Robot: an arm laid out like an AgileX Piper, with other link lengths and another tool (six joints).
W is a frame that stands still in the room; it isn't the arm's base.
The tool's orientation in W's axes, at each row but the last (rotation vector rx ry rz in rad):
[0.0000, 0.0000, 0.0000]
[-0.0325, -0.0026, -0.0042]
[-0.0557, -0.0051, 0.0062]
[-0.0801, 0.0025, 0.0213]
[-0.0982, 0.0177, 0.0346]
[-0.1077, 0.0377, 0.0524]
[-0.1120, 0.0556, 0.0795]
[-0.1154, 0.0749, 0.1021]
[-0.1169, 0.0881, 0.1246]
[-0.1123, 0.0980, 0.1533]
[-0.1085, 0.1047, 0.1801]
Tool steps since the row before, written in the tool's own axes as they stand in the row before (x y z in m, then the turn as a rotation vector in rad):
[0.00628, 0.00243, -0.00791, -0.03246, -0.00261, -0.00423]
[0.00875, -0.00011, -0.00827, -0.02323, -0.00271, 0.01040]
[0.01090, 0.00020, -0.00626, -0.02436, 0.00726, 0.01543]
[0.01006, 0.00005, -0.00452, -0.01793, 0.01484, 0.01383]
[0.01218, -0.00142, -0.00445, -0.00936, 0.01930, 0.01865]
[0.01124, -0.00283, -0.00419, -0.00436, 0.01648, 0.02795]
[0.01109, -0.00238, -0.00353, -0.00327, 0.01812, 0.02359]
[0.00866, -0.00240, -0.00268, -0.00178, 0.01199, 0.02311]
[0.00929, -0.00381, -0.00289, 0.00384, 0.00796, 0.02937]
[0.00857, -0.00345, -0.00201, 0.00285, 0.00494, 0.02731]
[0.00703, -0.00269, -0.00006, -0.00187, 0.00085, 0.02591]
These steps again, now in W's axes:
[0.00628, 0.00243, -0.00791, -0.03246, -0.00261, -0.00423]
[0.00877, -0.00042, -0.00824, -0.02327, -0.00227, 0.01042]
[0.01093, -0.00008, -0.00621, -0.02448, 0.00795, 0.01488]
[0.01005, -0.00010, -0.00454, -0.01822, 0.01552, 0.01266]
[0.01215, -0.00144, -0.00452, -0.00974, 0.02071, 0.01685]
[0.01122, -0.00270, -0.00432, -0.00427, 0.01917, 0.02619]
[0.01105, -0.00192, -0.00391, -0.00354, 0.02039, 0.02162]
[0.00866, -0.00185, -0.00308, -0.00145, 0.01442, 0.02170]
[0.00944, -0.00300, -0.00332, 0.00513, 0.01187, 0.02781]
[0.00879, -0.00237, -0.00254, 0.00445, 0.00852, 0.02619]
[0.00737, -0.00142, -0.00059, 0.00045, 0.00354, 0.02575]

